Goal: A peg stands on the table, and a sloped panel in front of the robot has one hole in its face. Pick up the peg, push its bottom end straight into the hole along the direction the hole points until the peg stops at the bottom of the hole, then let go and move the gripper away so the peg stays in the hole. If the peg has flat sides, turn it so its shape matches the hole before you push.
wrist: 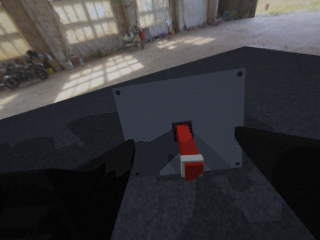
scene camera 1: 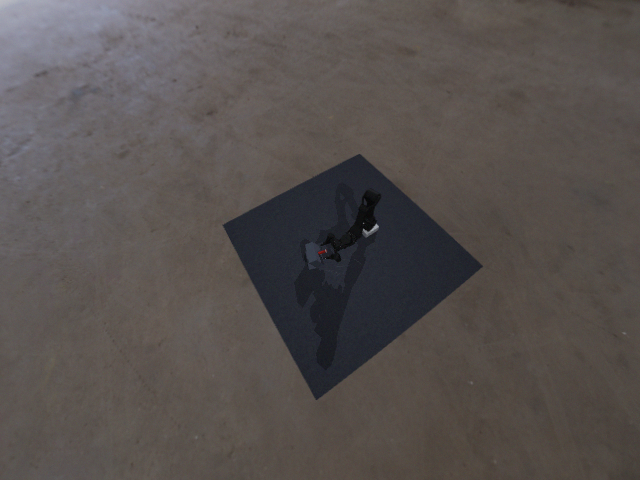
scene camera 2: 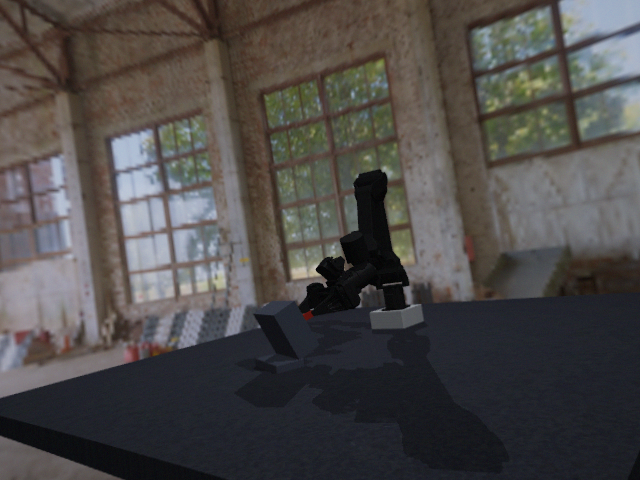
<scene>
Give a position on a red peg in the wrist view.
192,163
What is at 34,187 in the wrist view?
My gripper.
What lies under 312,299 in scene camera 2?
My gripper.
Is my gripper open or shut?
Open.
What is my gripper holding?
Nothing.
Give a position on a sloped panel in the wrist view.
214,102
</scene>
